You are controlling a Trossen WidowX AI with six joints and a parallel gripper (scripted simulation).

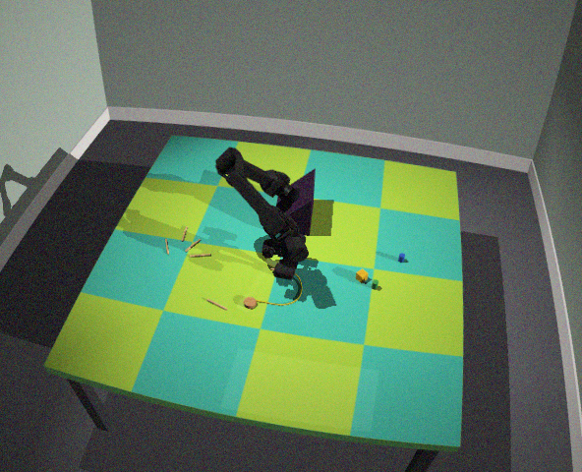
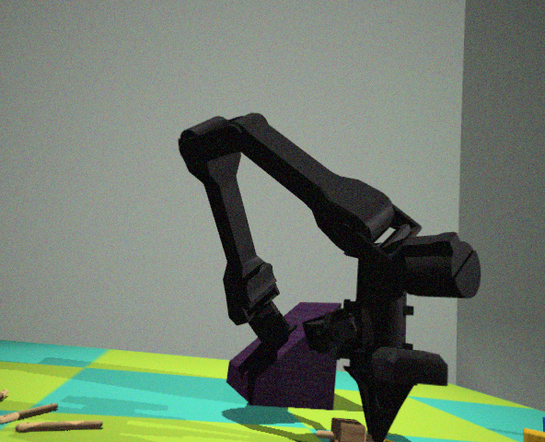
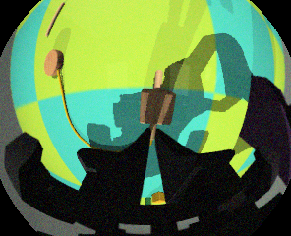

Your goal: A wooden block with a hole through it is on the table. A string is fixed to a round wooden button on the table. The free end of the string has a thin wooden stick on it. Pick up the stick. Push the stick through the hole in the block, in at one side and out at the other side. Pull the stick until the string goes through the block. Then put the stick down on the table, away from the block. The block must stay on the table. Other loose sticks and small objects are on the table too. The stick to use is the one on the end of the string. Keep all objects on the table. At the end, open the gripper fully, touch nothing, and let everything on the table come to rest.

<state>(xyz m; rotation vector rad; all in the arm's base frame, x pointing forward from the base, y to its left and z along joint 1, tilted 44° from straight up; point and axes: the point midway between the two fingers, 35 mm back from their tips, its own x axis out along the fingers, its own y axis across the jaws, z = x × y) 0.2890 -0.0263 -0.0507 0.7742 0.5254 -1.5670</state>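
Now: the thin wooden stick 10 mm to the right of my gripper tip. Also, from my gripper tip: orange cube 10 mm behind, 240 mm to the left; round wooden button 130 mm ahead, 120 mm to the right, 10 mm below; wooden block 10 mm behind, 30 mm to the right.
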